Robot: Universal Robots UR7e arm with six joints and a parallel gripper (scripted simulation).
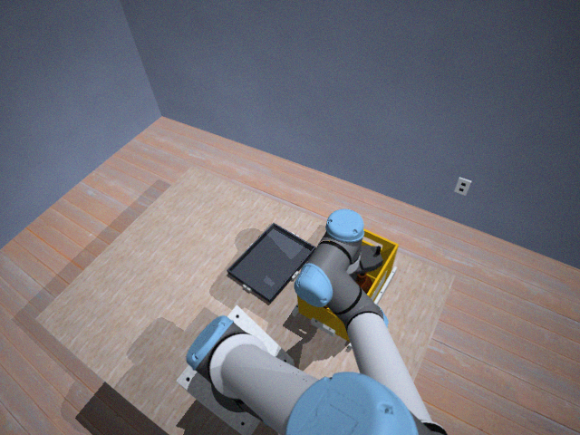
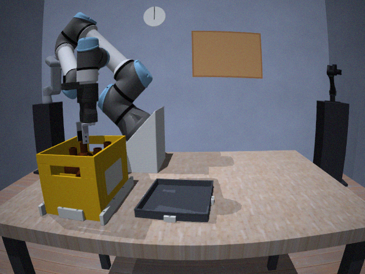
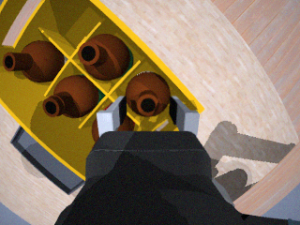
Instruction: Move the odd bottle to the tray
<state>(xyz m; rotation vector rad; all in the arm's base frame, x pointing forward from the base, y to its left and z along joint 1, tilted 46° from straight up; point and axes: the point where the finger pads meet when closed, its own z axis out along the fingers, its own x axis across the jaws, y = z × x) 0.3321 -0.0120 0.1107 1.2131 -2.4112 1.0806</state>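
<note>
Now: hand 100 mm above the yellow crate, 90 mm short of it and 60 mm to the right of it. From my hand the other things lie so: dark tray: 320 mm to the left, 170 mm below, 30 mm ahead; bottle: 170 mm ahead, 110 mm to the left, 90 mm below.
</note>
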